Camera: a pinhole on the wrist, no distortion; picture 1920 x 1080 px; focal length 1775.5 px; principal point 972.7 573.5 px. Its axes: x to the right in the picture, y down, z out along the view. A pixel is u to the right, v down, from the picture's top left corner.
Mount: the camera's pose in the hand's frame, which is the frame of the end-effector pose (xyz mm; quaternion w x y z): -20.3 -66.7 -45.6 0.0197 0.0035 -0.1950 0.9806
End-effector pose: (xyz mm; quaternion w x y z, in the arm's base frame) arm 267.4 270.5 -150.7 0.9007 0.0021 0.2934 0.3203
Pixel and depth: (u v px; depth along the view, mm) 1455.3 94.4 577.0
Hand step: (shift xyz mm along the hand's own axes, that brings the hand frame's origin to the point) -171.3 -137.9 549.3
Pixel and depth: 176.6 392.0 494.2
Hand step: 202.7 -217.4 427.1
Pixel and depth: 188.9 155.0 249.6
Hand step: 91.9 -112.0 205.9
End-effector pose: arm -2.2 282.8 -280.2 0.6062 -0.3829 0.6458 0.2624
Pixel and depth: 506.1 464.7 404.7
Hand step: 86.6 -202.6 336.2
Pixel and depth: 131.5 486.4 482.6
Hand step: 208.7 -238.0 406.0
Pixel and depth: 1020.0 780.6 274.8
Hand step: -29.1 -201.1 196.1
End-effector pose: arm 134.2 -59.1 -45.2 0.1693 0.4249 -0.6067 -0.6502
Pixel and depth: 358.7 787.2 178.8
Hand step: 40.5 -157.3 110.5
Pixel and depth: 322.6 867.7 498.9
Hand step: 158.5 -340.7 381.1
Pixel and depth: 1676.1 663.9 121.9
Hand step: -68.9 -117.3 65.4
